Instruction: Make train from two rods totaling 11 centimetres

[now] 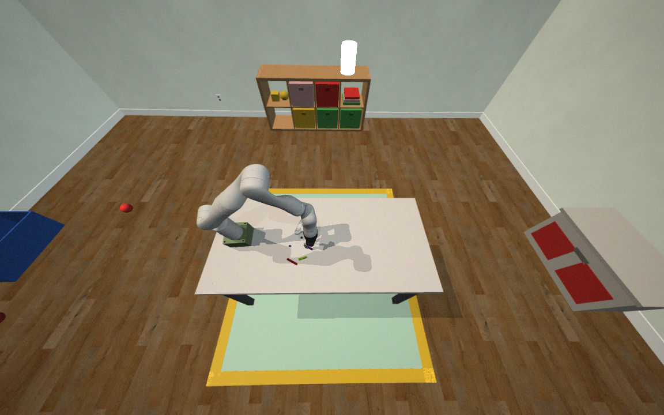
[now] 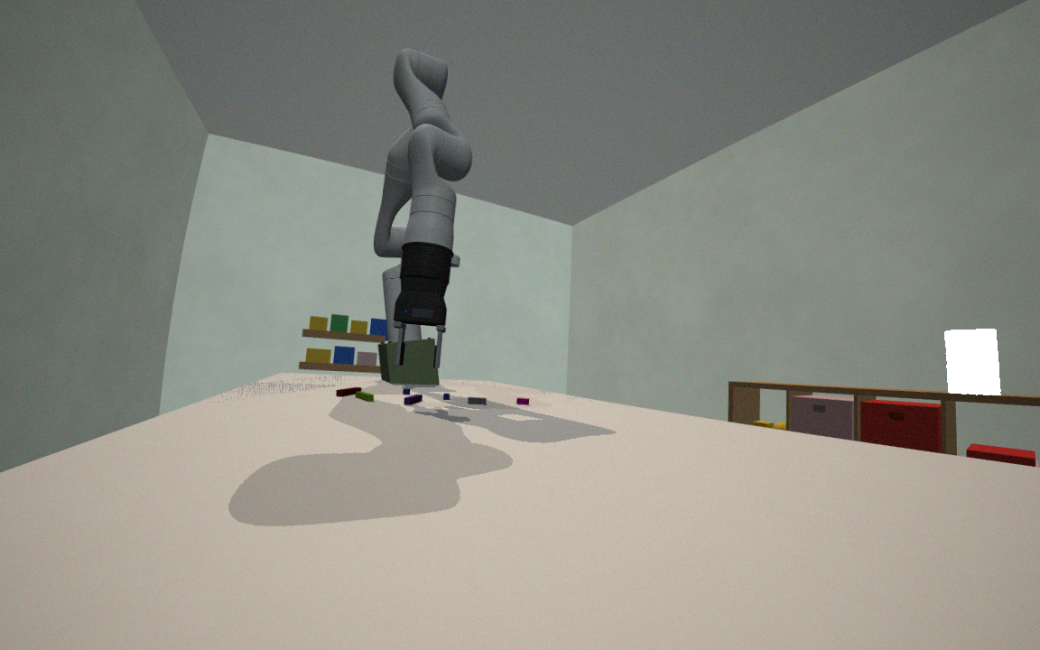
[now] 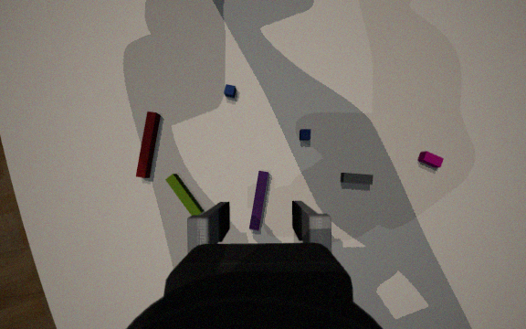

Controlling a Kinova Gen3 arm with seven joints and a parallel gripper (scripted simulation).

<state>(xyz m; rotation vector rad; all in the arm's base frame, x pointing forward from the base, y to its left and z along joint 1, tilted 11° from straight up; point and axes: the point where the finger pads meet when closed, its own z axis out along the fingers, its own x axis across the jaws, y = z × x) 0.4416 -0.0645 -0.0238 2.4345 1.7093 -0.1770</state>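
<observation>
Now: hand 7 cm to the left of the lime rod, 7 cm above it and 4 cm past it. Also, from my hand: small blue rod 7 cm to the left, 7 cm below, 5 cm behind; then purple rod 7 cm below, 1 cm behind; then grey rod 10 cm to the left, 7 cm below, 1 cm ahead.
</observation>
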